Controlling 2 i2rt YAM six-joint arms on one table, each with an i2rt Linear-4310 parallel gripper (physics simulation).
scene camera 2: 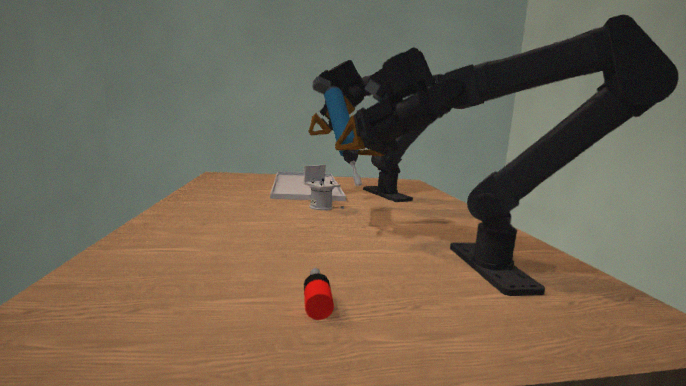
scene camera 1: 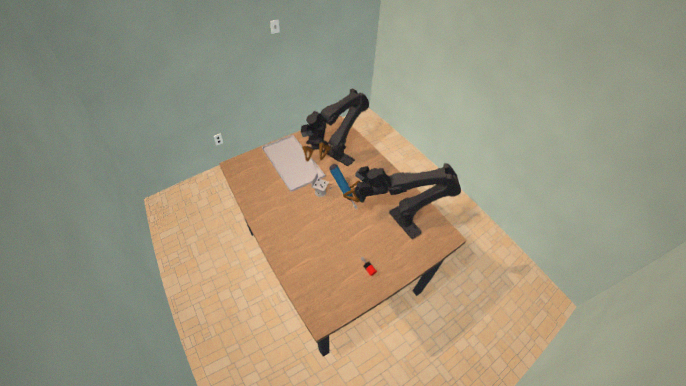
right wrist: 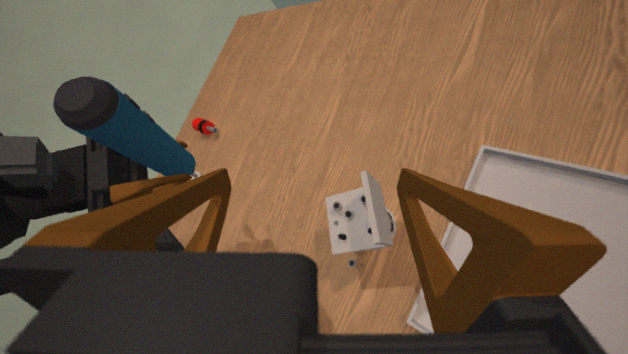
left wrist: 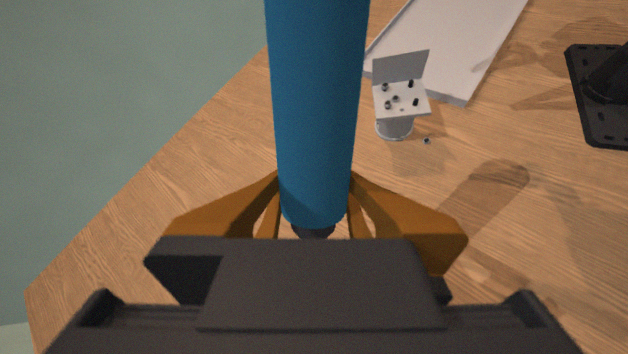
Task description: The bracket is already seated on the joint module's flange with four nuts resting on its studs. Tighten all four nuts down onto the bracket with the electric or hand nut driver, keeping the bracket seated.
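Places are measured from the left arm's base along level axes (x left, y back, z up), in centimetres.
Pixels of known places: left gripper, fingertip midpoint: [scene camera 2: 342, 149] [scene camera 1: 344, 193] [right wrist: 187, 159] [left wrist: 313, 176]; right gripper, fingertip midpoint: [scene camera 2: 318, 125] [scene camera 1: 314, 160] [right wrist: 314, 178]; left arm's base, origin of the base link: [scene camera 2: 490, 267] [scene camera 1: 405, 222]; right arm's base, origin of the base link: [scene camera 2: 386, 194] [scene camera 1: 338, 156] [left wrist: 603, 93].
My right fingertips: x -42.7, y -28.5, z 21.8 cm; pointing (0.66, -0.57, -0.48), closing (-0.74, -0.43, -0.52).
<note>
For each thing: its top centre in the pictures, then the offset to it from my right fingertips. "*": a spot on its surface instead.
- loose nut, middle of its top: [left wrist: 426, 140] dy +7.2, dx +3.7, dz -21.2 cm
- blue electric nut driver, surface spot: [scene camera 2: 338, 119] * dy +2.7, dx +21.5, dz +1.8 cm
- flat grey tray, middle of its top: [left wrist: 451, 15] [scene camera 2: 306, 181] [scene camera 1: 291, 159] dy -1.8, dx -26.1, dz -20.2 cm
- red hand nut driver, middle of its top: [scene camera 2: 317, 275] [right wrist: 200, 124] [scene camera 1: 368, 263] dy -2.4, dx +52.9, dz -18.3 cm
The grey joint module with its white L-shaped bracket [left wrist: 400, 99] stands on the table by the tray corner; it also shows in scene camera 1 [scene camera 1: 320, 184], scene camera 2 [scene camera 2: 320, 189] and the right wrist view [right wrist: 357, 220]. Nuts sit on some of its studs, and one loose nut [left wrist: 426, 140] lies on the table beside the base, also in the right wrist view [right wrist: 351, 263]. My left gripper [scene camera 2: 347, 136] is shut on the blue electric nut driver [scene camera 2: 338, 119], held tilted in the air to the right of the module, tip clear of it. My right gripper [right wrist: 314, 178] is open and empty above the module.
A flat grey tray [scene camera 1: 291, 161] lies behind the module. The red hand nut driver [scene camera 2: 317, 295] lies on its side near the table's front. The two arm bases [scene camera 2: 498, 276] [scene camera 2: 387, 191] are bolted along the right side.
</note>
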